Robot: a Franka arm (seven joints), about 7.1 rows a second.
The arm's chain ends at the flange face. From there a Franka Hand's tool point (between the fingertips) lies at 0.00 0.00 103.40 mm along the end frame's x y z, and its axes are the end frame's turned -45 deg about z.
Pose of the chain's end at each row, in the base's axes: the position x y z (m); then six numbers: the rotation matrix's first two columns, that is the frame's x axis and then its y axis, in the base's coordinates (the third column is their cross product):
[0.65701 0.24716 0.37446 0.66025 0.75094 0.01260 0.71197 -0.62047 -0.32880]
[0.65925 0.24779 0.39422 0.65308 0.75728 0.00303 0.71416 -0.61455 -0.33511]
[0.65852 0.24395 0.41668 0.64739 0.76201 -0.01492 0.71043 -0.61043 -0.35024]
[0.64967 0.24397 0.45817 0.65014 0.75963 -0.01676 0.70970 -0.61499 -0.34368]
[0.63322 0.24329 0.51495 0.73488 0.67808 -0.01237 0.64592 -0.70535 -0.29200]
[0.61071 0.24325 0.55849 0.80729 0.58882 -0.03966 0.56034 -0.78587 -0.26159]
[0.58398 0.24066 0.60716 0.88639 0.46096 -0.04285 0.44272 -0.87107 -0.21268]
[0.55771 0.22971 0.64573 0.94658 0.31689 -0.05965 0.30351 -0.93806 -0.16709]
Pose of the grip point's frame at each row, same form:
[0.63229 0.27053 0.27682 -0.03657 0.96973 0.24141 0.97031 0.09226 -0.22359]
[0.63320 0.27064 0.29680 -0.04319 0.97003 0.23910 0.96678 0.10093 -0.23482]
[0.62998 0.26630 0.31984 -0.04458 0.97046 0.23711 0.96012 0.10718 -0.25821]
[0.62161 0.26584 0.36108 -0.04212 0.97200 0.23117 0.96155 0.10228 -0.25487]
[0.61184 0.26465 0.41607 0.06290 0.97823 0.19773 0.97637 -0.01928 -0.21522]
[0.59156 0.26279 0.45877 0.17462 0.97205 0.15693 0.96706 -0.13934 -0.21302]
[0.56998 0.25819 0.50622 0.31372 0.94189 0.12009 0.93982 -0.28999 -0.18069]
[0.54645 0.24419 0.54397 0.45472 0.88738 0.07597 0.88395 -0.43923 -0.16033]

